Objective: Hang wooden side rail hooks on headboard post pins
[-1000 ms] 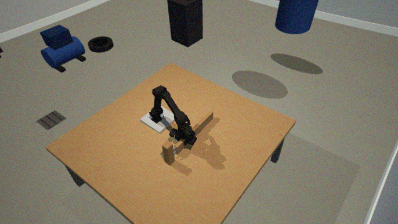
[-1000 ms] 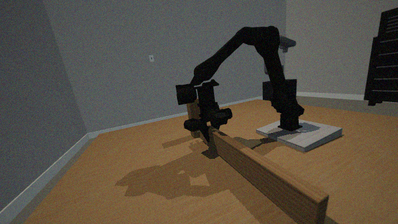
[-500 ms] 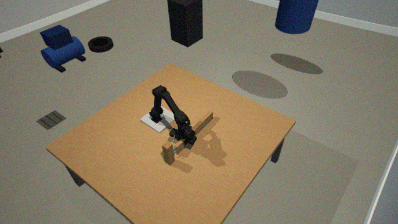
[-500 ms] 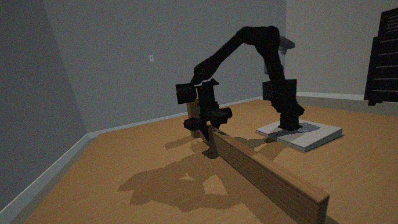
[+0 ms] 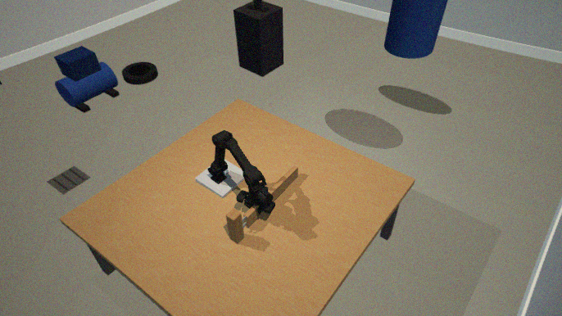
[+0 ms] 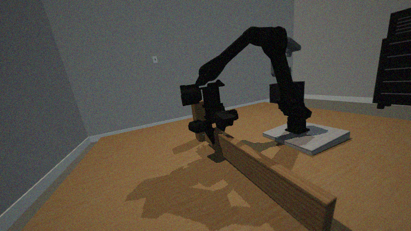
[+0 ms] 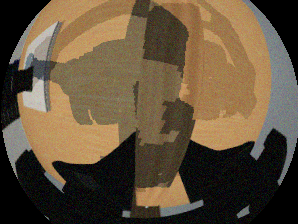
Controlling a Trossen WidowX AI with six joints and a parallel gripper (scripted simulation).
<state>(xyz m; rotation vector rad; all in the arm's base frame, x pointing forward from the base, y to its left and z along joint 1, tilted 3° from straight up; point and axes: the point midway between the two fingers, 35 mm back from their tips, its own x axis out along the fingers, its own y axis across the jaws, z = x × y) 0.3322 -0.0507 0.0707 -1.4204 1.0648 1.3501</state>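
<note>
The wooden headboard post lies 15 cm to the right of my gripper tip, 4 cm above it and 1 cm ahead of it.
</note>
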